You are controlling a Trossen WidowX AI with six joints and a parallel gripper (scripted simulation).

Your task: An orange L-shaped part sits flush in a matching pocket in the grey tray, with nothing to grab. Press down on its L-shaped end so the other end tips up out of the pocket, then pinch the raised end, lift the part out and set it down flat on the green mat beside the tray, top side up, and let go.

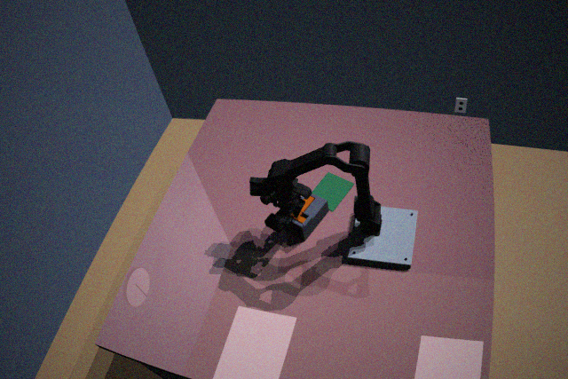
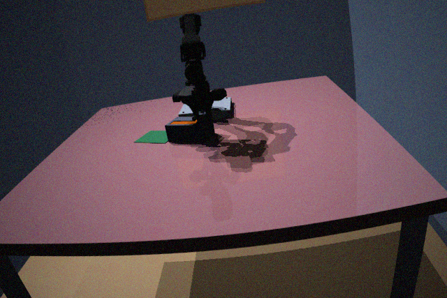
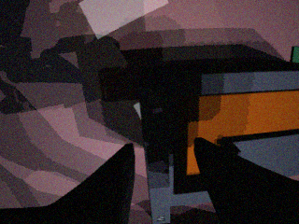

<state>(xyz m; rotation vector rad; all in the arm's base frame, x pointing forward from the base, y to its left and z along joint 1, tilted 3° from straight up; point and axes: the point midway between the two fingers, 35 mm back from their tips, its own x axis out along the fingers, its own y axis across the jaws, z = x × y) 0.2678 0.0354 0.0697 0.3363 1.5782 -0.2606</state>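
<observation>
My gripper tip is 5 cm to the left of the orange L-shaped part, 2 cm past it and 2 cm above it. The rest, counted from my gripper tip: green mat (20 cm to the right, 9 cm below, 9 cm behind).
</observation>
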